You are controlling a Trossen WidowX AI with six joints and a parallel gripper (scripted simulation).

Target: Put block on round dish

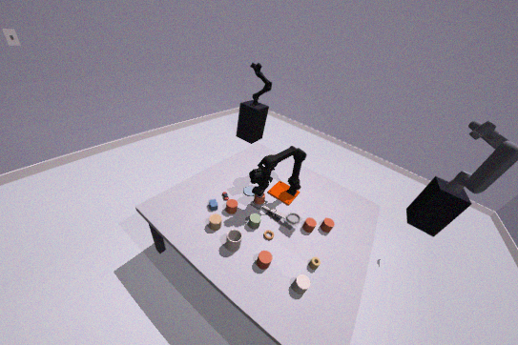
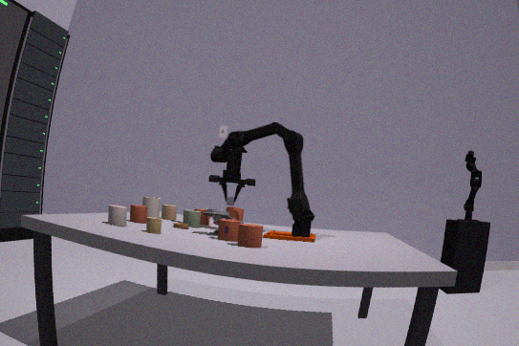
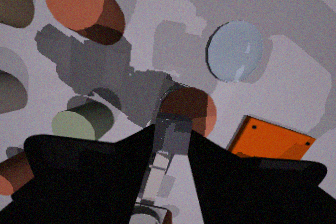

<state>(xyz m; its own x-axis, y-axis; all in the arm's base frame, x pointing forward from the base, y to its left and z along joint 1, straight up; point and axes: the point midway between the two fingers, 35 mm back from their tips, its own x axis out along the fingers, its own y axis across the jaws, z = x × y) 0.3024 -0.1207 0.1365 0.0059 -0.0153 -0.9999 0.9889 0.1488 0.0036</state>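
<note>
Now: gripper tip 120 mm to the left of the pale round dish, 110 mm above it and 90 mm past it. From my gripper tip the other things lie so: grey block: right at my gripper tip; then balance: 130 mm to the left, 90 mm below, 10 mm behind; then balance beam: 130 mm to the left, 80 mm below, 10 mm behind.
</note>
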